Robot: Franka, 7 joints.
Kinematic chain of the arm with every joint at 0, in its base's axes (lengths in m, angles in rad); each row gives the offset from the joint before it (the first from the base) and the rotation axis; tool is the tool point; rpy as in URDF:
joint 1: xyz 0 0 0.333 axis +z
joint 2: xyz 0 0 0 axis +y
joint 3: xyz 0 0 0.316 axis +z
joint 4: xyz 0.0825 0 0 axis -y
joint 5: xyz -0.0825 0 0.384 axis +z
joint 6: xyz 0 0 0 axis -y
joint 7: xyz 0.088 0 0 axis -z
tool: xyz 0 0 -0.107 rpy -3.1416 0 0
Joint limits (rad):
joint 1: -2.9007..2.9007
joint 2: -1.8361..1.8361
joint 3: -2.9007..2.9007
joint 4: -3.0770..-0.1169
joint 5: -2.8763..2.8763
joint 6: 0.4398..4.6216
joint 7: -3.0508..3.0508
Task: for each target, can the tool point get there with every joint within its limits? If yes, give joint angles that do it. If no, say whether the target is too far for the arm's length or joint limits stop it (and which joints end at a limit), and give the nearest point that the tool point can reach.
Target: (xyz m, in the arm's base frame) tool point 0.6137 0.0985 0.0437
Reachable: yes | joints 0.3813 1.4603 -0.6928 -0.8694 -2.0769 4.0784 -1.4036
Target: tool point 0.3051 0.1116 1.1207
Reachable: yes | joints 0.9582 0.5825 -2.2880 -0.5901 -2.1988 2.1188 0.2648
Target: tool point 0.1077 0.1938 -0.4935
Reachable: no: joint limits stop it (at a limit: joint 2) | nearest point 0.1138 0.2047 -0.3585 | short by 0.136 m
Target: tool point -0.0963 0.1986 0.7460
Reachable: yes | joints 1.4925 -1.0908 0.0828 -2.6227 -0.6293 3.5785 -1.3232
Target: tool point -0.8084 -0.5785 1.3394
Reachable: no: too far | nearest point -0.4903 -0.3508 0.9433 | short by 0.557 m
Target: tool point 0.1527 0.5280 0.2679
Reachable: yes | joints -0.6370 -1.1497 1.6938 -1.9519 0.7903 1.6121 2.5206
